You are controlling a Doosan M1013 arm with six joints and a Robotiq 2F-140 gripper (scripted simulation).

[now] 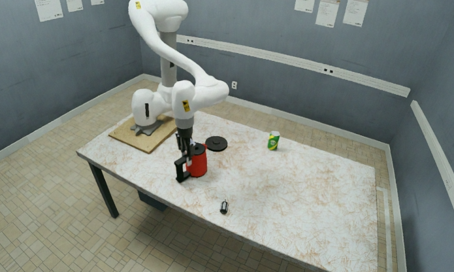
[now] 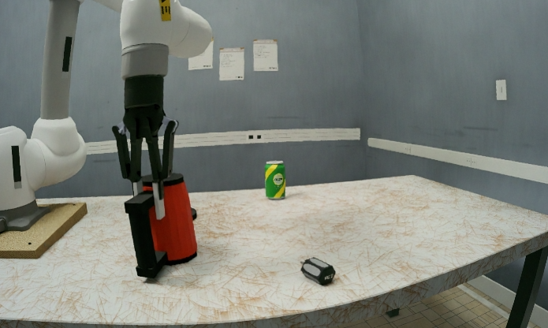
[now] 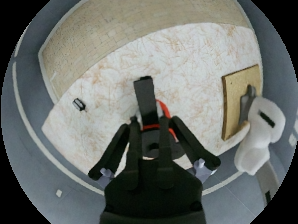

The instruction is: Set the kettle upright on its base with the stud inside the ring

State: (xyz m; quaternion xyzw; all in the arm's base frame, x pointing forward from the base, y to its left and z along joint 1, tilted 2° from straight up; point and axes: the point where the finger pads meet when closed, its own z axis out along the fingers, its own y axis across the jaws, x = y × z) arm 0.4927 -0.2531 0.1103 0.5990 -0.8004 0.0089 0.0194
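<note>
My hand is 10 mm short of the red kettle, 30 mm to the right of it and 50 mm above it. The rest, counted from my hand: yellow can: 360 mm ahead, 480 mm to the left, 70 mm below; then small black object: 270 mm ahead, 100 mm to the right, 120 mm below; then kettle base: 20 mm ahead, 340 mm to the left, 120 mm below.
</note>
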